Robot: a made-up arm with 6 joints. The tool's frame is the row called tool.
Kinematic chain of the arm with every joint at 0, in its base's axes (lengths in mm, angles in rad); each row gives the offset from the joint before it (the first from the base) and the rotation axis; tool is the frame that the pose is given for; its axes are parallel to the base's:
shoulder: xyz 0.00 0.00 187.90 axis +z
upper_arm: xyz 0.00 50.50 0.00 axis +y
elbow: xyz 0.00 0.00 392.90 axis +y
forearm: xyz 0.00 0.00 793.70 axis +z
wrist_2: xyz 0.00 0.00 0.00 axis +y
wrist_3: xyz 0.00 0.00 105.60 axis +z
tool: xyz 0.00 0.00 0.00
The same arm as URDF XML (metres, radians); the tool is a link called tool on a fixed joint. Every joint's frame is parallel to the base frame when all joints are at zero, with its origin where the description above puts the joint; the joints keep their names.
<robot name="arm">
  <joint name="tool_joint" type="fixed">
    <parent link="link6"/>
    <child link="tool"/>
    <origin xyz="0 0 0" rpy="0 0 0"/>
  </joint>
  <joint name="wrist_3" type="continuous">
    <parent link="link5"/>
    <child link="link6"/>
    <origin xyz="0 0 0.1056" rpy="0 0 0"/>
    <axis xyz="0 0 1"/>
  </joint>
  <joint name="wrist_2" type="continuous">
    <parent link="link4"/>
    <child link="link5"/>
    <origin xyz="0 0 0" rpy="0 0 0"/>
    <axis xyz="0 1 0"/>
  </joint>
  <joint name="forearm" type="continuous">
    <parent link="link3"/>
    <child link="link4"/>
    <origin xyz="0 0 0.7937" rpy="0 0 0"/>
    <axis xyz="0 0 1"/>
  </joint>
  <joint name="elbow" type="continuous">
    <parent link="link2"/>
    <child link="link3"/>
    <origin xyz="0 0 0.3929" rpy="0 0 0"/>
    <axis xyz="0 1 0"/>
  </joint>
  <joint name="upper_arm" type="continuous">
    <parent link="link1"/>
    <child link="link2"/>
    <origin xyz="0 0.0505 0" rpy="0 0 0"/>
    <axis xyz="0 1 0"/>
  </joint>
  <joint name="shoulder" type="continuous">
    <parent link="base"/>
    <child link="link1"/>
    <origin xyz="0 0 0.1879" rpy="0 0 0"/>
    <axis xyz="0 0 1"/>
  </joint>
  <link name="base"/>
  <link name="link1"/>
  <link name="link2"/>
  <link name="link3"/>
  <link name="link4"/>
  <link name="link5"/>
  <link name="link6"/>
  <link name="tool"/>
</robot>

